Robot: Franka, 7 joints.
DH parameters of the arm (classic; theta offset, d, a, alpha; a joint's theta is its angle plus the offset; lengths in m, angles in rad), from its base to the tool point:
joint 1: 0 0.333 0 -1.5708
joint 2: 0 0 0 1.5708
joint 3: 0 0.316 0.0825 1.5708
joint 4: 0 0 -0.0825 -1.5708
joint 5: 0 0.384 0 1.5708
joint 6: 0 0 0.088 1.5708
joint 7: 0 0.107 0 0
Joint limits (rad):
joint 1: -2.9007..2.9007
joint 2: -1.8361..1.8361
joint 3: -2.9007..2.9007
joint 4: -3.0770..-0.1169
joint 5: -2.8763..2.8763
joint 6: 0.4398..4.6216
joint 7: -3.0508..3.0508
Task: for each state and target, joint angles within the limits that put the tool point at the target. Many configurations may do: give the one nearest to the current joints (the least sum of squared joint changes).
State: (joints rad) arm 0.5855 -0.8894 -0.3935 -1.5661 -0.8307 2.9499 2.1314
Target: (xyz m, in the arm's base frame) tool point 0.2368 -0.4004 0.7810
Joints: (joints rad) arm 0.4693 -0.9638 -0.9376 -1.9537 -0.8315 2.8101 2.1314
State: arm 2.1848 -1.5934 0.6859 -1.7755 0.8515 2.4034 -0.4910
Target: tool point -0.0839 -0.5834 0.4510
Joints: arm 2.6539 -1.8361 1.2265 -1.9803 0.8514 2.1527 -0.4910
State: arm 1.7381 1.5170 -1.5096 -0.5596 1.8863 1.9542 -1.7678
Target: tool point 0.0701 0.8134 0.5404
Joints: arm 1.7937 1.2320 -1.5909 -0.5301 1.8802 1.9135 -1.7678
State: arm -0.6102 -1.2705 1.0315 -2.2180 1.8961 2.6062 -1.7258
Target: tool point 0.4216 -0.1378 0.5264
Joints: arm -1.1572 -0.6509 0.7994 -2.4202 1.8928 2.6222 -1.7258
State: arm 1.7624 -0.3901 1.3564 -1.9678 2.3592 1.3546 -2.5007
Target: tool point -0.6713 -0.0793 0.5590
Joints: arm 1.1274 -0.7801 1.6223 -1.6977 2.4239 1.6258 -2.5007
